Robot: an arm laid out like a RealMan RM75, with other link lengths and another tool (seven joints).
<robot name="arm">
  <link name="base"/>
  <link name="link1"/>
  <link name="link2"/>
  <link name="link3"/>
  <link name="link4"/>
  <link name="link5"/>
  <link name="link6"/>
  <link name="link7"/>
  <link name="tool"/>
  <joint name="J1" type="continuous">
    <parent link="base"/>
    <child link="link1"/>
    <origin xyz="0 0 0.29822" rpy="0 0 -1.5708"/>
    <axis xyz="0 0 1"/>
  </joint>
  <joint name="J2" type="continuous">
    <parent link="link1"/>
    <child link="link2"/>
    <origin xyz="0 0 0" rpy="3.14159 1.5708 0"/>
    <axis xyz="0 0 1"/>
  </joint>
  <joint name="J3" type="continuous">
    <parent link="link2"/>
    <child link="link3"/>
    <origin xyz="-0.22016 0 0" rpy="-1.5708 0 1.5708"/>
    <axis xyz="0 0 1"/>
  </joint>
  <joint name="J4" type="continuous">
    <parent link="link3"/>
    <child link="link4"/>
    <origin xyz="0 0 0" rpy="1.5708 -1.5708 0"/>
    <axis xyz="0 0 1"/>
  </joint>
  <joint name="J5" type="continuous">
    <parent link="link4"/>
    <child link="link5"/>
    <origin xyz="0.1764 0 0" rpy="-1.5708 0 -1.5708"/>
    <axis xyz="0 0 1"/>
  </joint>
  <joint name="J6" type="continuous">
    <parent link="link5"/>
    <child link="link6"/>
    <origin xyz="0 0 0" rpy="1.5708 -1.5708 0"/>
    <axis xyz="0 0 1"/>
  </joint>
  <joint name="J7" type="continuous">
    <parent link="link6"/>
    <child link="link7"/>
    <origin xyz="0.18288 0 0" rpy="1.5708 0 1.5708"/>
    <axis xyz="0 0 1"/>
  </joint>
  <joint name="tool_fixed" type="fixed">
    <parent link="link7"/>
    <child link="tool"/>
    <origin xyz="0.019 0.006 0.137" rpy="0.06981 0 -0.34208"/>
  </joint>
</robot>
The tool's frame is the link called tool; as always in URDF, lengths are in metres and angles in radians. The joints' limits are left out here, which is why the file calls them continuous.
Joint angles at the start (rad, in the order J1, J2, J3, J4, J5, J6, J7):
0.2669 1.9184 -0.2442 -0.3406 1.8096 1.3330 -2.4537
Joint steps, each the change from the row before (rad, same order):
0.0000 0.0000 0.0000 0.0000 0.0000 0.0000 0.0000
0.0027 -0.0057 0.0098 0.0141 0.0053 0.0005 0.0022
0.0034 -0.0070 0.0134 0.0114 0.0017 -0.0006 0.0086
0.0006 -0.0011 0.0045 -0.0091 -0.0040 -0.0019 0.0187
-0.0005 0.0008 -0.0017 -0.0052 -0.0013 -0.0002 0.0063
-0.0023 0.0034 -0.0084 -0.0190 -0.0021 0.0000 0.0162
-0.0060 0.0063 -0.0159 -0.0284 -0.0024 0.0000 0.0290
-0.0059 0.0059 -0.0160 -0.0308 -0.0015 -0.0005 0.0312
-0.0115 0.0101 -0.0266 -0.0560 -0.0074 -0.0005 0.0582
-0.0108 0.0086 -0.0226 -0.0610 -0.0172 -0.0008 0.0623
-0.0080 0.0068 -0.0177 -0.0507 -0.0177 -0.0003 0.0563
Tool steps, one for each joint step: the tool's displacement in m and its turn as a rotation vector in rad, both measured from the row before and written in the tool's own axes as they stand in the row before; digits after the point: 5 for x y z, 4 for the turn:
0.00000 0.00000 0.00000 0.0000 0.0000 0.0000
0.00000 -0.00378 0.00040 0.0123 -0.0002 0.0126
-0.00024 -0.00497 0.00074 0.0133 0.0003 0.0149
-0.00100 -0.00255 0.00061 0.0026 0.0001 0.0088
-0.00041 0.00019 0.00006 -0.0020 -0.0002 0.0016
-0.00173 0.00080 0.00018 -0.0074 -0.0022 0.0000
-0.00175 0.00234 -0.00061 -0.0130 -0.0005 0.0055
-0.00237 0.00163 -0.00029 -0.0120 -0.0014 0.0055
-0.00395 0.00348 -0.00086 -0.0235 -0.0003 0.0104
-0.00397 0.00375 -0.00061 -0.0275 0.0025 0.0066
-0.00329 0.00402 -0.00026 -0.0248 0.0039 0.0090

